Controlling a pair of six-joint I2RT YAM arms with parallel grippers.
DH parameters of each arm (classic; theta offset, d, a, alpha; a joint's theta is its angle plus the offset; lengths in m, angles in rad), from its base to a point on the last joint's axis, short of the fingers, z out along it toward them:
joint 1: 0 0.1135 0.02 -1.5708
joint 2: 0 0 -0.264 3.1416
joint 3: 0.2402 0 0.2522 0
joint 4: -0.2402 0 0.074 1.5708
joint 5: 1.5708 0 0 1.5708
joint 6: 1.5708 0.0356 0 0
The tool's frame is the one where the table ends.
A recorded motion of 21 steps. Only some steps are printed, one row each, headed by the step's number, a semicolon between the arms.
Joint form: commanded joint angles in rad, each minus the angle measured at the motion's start. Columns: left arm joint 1, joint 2, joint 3, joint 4, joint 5, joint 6; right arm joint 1, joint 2, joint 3, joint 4, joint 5, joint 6.
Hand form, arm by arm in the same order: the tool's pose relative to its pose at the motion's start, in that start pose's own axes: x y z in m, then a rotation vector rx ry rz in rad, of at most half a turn. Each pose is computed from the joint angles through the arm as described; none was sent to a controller.
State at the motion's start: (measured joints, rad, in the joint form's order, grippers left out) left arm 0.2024 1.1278 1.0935 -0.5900 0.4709 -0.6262; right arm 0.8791 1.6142 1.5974 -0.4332 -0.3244 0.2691
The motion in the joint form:
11: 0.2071 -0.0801 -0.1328 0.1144 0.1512 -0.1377; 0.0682 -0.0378 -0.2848 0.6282 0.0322 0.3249
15: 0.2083 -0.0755 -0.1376 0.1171 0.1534 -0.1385; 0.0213 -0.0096 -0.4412 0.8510 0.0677 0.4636
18: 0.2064 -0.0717 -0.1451 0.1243 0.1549 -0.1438; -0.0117 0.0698 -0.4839 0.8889 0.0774 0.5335
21: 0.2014 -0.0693 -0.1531 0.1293 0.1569 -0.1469; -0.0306 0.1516 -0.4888 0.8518 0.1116 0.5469
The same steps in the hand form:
11: -0.0032 0.0421 -0.0220 0.0563 -0.0999 -0.2045; 0.0220 0.0136 0.0217 -0.1811 -0.3107 0.1890
15: -0.0029 0.0439 -0.0203 0.0544 -0.0950 -0.2097; 0.0503 -0.0202 0.0364 -0.1527 -0.3747 0.3323
18: -0.0021 0.0455 -0.0180 0.0547 -0.0898 -0.2164; 0.0743 -0.0492 0.0595 -0.0898 -0.3248 0.4371
21: -0.0007 0.0466 -0.0156 0.0561 -0.0812 -0.2202; 0.0972 -0.0731 0.0814 0.0133 -0.2519 0.4979

